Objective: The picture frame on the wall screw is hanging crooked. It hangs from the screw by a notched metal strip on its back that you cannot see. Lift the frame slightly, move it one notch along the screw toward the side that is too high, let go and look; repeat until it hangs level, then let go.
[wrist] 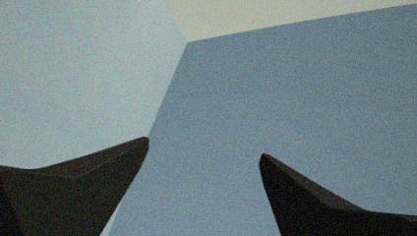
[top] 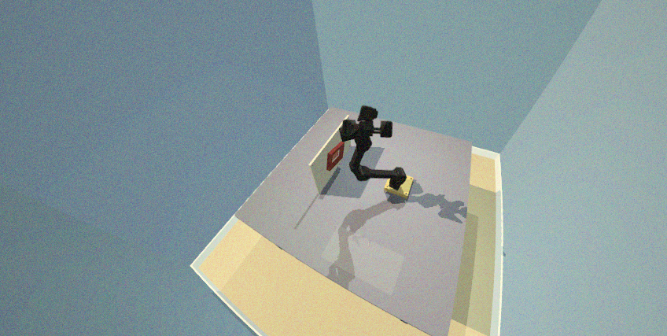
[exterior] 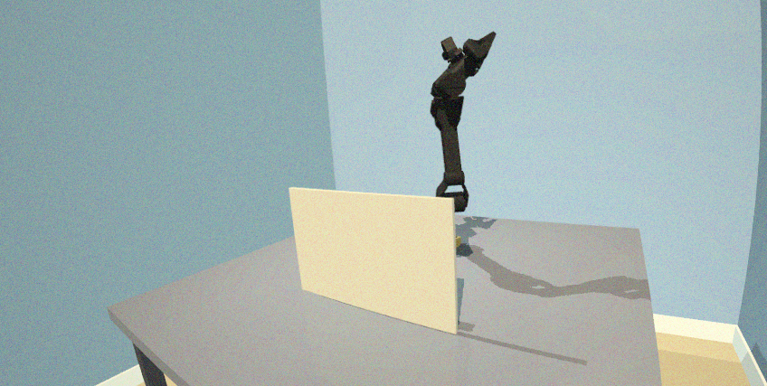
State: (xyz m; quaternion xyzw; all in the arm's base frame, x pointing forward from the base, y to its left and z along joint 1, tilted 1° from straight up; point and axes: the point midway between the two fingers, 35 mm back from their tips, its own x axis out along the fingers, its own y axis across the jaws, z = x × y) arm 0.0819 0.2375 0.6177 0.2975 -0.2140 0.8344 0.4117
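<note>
Now: the dark red picture frame 51 cm below my gripper tip, 35 cm ahead of it and 18 cm to the right of it. The rest, counted from my gripper tip: cream wall panel (52 cm below, 36 cm ahead, 19 cm to the right).
</note>
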